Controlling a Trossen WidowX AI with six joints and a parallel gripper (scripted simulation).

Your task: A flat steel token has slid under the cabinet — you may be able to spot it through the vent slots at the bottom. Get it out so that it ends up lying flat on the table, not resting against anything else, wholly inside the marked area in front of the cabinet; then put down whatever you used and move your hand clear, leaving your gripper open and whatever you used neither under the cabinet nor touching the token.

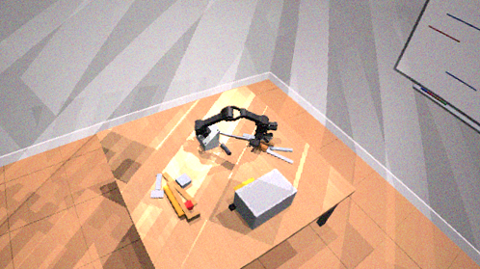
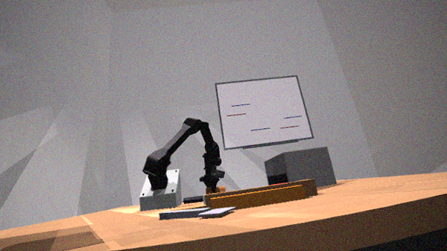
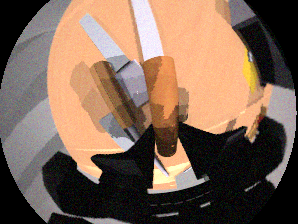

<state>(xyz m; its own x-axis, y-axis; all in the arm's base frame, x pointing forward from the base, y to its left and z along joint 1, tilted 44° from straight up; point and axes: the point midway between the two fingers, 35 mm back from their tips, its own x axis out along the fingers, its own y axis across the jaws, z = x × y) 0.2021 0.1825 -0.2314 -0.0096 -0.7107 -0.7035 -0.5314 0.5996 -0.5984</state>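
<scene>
My gripper tip is 8 cm past the grey bar, 3 cm to the right of it and 2 cm above it. From my gripper tip the other things lie so: thin wooden stick: 61 cm to the right, 8 cm ahead, 2 cm below; red block: 61 cm to the right, 22 cm ahead, 1 cm below; grey block: 57 cm to the right, 5 cm ahead, 1 cm below.
</scene>
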